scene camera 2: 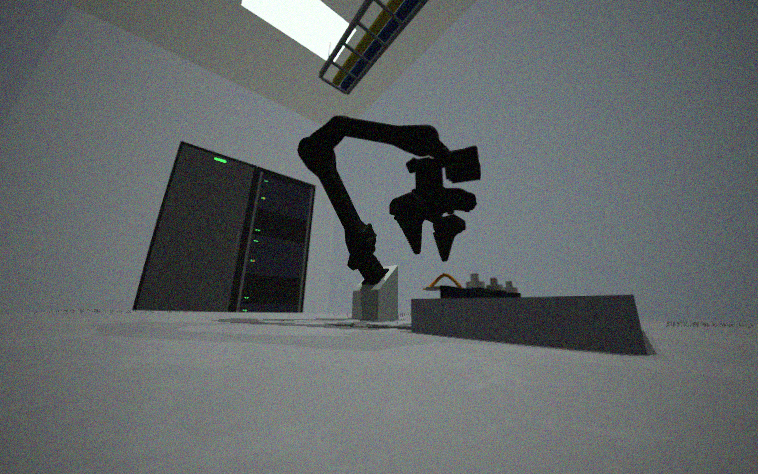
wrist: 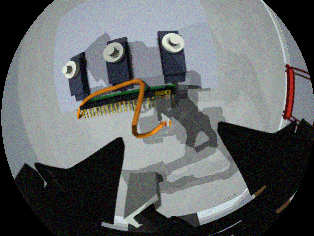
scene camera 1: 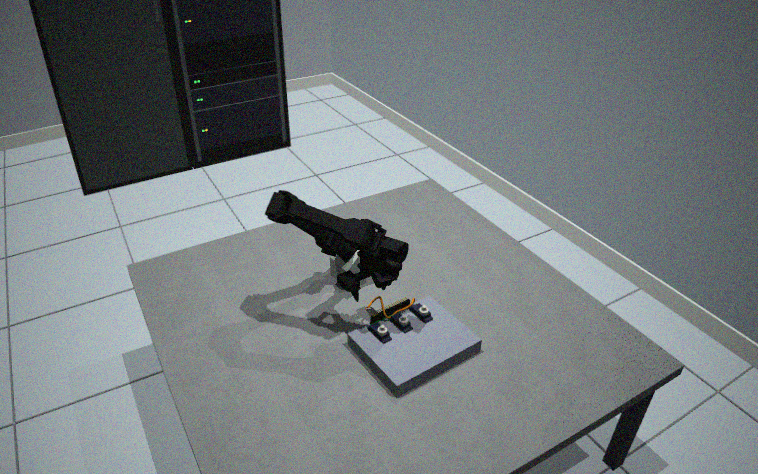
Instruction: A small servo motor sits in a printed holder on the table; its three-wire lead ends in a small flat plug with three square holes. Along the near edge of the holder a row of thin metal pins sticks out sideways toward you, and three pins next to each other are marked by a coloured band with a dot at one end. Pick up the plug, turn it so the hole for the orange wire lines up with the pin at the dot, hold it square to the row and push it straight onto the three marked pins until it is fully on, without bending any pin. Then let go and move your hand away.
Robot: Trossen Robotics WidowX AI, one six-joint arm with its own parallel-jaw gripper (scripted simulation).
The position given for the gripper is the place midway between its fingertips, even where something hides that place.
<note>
The gripper [scene camera 2: 431,257] is open, holding nothing.
The gripper shows as well in the wrist view [wrist: 172,134] and in scene camera 1 [scene camera 1: 370,295].
</note>
